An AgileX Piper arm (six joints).
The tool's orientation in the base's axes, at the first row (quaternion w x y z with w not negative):
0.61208 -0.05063 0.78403 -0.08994
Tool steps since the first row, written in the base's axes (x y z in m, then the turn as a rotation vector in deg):
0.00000 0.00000 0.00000 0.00 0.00 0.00
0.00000 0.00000 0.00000 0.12 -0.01 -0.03
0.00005 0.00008 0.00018 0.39 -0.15 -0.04
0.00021 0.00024 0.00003 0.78 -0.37 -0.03
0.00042 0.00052 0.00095 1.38 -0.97 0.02
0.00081 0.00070 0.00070 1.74 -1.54 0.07
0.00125 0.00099 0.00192 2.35 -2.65 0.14
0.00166 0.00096 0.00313 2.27 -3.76 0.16
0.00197 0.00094 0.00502 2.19 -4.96 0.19
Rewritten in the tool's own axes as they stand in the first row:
0.00000 0.00000 0.00000 0.00 0.00 0.00
0.00000 0.00000 0.00000 0.00 0.00 0.12
-0.00020 0.00004 0.00000 -0.03 -0.13 0.40
-0.00013 0.00024 0.00018 -0.09 -0.33 0.79
-0.00110 0.00033 0.00014 -0.17 -0.91 1.41
-0.00100 0.00057 0.00057 -0.20 -1.47 1.79
-0.00232 0.00062 0.00068 -0.21 -2.55 2.45
-0.00357 0.00036 0.00080 0.00 -3.64 2.46
-0.00543 -0.00004 0.00066 0.22 -4.83 2.47

